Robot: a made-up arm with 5 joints.
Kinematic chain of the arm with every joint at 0, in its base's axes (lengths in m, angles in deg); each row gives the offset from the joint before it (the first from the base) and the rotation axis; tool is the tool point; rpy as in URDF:
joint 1: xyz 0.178 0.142 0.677 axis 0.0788 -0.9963 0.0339
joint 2: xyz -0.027 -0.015 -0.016 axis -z
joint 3: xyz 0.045 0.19 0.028 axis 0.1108 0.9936 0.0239
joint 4: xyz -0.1 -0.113 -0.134 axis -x
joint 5: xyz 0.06 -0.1 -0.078 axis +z
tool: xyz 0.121 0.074 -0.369 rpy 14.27 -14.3 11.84
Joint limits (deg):
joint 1: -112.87..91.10
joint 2: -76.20..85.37
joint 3: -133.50..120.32
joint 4: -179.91..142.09
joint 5: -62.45..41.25
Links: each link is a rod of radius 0.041 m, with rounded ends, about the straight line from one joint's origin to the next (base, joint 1, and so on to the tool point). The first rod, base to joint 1, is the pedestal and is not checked.
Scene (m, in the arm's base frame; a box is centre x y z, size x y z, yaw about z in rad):
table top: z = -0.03
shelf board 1: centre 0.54 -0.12 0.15 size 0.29 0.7 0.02 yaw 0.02
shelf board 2: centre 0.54 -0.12 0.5 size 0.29 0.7 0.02 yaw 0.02
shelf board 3: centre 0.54 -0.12 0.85 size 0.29 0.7 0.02 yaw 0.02
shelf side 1: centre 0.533 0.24 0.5 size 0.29 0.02 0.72 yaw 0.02
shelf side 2: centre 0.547 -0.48 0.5 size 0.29 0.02 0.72 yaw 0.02
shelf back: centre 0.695 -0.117 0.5 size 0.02 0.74 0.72 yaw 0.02
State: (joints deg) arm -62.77 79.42 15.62 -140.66 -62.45
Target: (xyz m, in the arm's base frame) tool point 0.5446 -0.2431 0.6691
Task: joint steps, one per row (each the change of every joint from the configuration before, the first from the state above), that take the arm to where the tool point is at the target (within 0.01 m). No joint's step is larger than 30 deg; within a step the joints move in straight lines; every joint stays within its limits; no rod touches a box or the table.
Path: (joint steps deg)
1: -21.66 -17.30 11.03 -15.19 15.85
2: -21.66 -17.30 11.02 -15.20 15.86
3: 19.03 -8.89 9.18 29.20 5.84
4: 19.03 -8.89 9.19 29.21 5.84
5: 19.03 -8.89 9.18 29.20 5.84
6: 19.04 -8.89 9.18 29.21 5.85
7: 19.03 -8.88 9.19 29.20 5.84
8: 19.03 -8.89 9.18 29.20 5.84
9: 19.03 -8.89 9.18 29.21 5.84
10: 19.03 -8.89 9.19 29.20 5.85
11: 19.03 -8.89 9.18 29.21 5.84
12: 4.55 -12.81 -18.79 -22.54 -28.10
13: 4.55 -12.81 -18.78 -22.54 -28.09
14: 4.55 -12.81 -18.79 -22.53 -28.10

